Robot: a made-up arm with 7 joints.
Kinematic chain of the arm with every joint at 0, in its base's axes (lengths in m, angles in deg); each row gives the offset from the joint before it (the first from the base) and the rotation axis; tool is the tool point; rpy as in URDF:
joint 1: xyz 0 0 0.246 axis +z
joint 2: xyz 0 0 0 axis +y
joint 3: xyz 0 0 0.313 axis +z
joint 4: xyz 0.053 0 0 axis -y
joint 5: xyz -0.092 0 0.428 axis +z
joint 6: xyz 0 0 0 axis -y
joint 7: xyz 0.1 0 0 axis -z
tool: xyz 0 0 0 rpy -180 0 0
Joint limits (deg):
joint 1: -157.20..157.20
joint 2: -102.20..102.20
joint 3: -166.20..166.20
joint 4: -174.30..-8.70
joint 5: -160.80..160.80
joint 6: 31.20..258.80
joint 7: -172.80..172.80
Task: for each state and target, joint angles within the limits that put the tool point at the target. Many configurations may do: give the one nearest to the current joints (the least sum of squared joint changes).
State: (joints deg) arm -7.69 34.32 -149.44 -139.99 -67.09 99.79 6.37
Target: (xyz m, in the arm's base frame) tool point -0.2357 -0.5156 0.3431
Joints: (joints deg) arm 16.09 -6.20 -131.57 -120.05 -65.80 101.66 6.37
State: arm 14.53 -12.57 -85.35 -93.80 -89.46 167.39 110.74
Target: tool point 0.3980 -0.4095 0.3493
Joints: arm 7.79 24.40 -69.91 -110.62 -90.22 156.60 110.74
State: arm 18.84 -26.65 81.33 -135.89 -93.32 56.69 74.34
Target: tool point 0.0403 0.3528 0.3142
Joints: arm 28.54 -47.00 69.10 -155.70 -88.11 43.24 74.34
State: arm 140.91 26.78 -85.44 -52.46 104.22 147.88 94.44
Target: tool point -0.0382 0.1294 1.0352
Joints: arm 147.60 14.27 -94.46 -14.74 97.84 153.81 94.44
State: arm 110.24 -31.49 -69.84 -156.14 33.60 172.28 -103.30
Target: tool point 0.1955 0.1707 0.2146
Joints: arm 114.63 -33.96 -62.59 -174.30 52.95 198.06 -103.30
